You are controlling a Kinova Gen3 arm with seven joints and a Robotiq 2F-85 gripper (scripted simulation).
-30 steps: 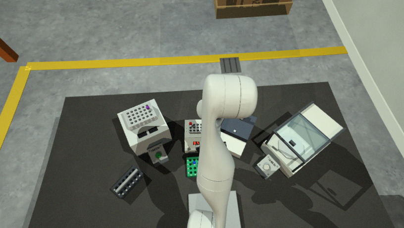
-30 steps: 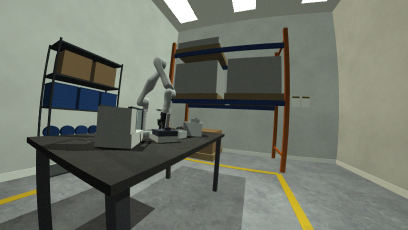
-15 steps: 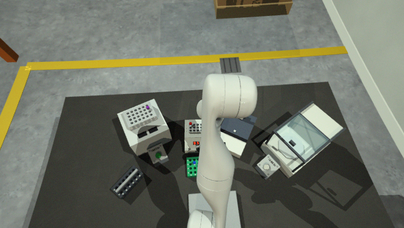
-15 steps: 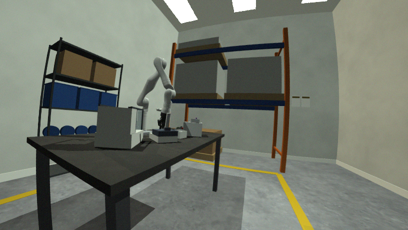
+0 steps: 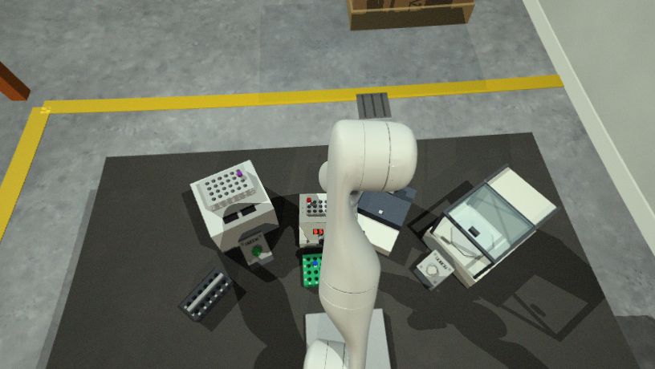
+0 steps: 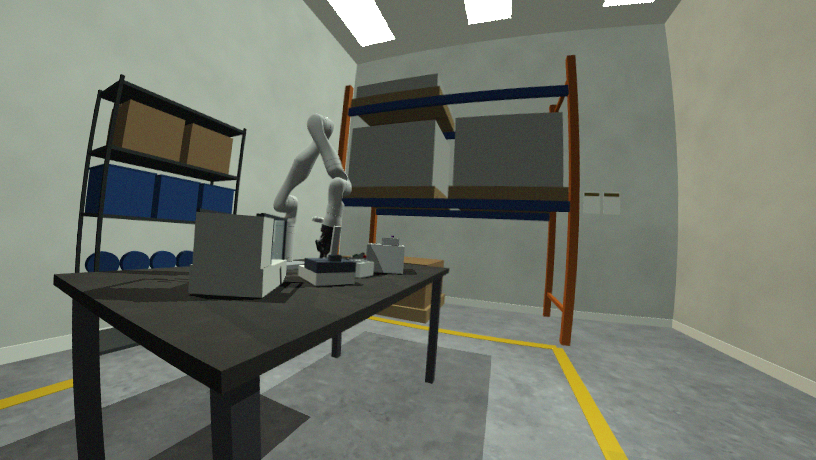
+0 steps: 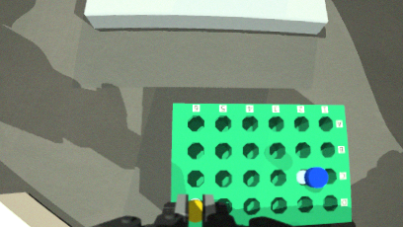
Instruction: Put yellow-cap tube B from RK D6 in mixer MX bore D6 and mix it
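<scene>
Right now the green tube rack RK is 30 mm behind my hand, 50 mm to the left of it and 50 mm below it. From my hand the other things lie so: tube B (40 mm below); then blue-capped tube (20 mm behind, 80 mm to the left, 40 mm below); then dry block DB (120 mm ahead, 50 mm to the left, 40 mm below).
</scene>
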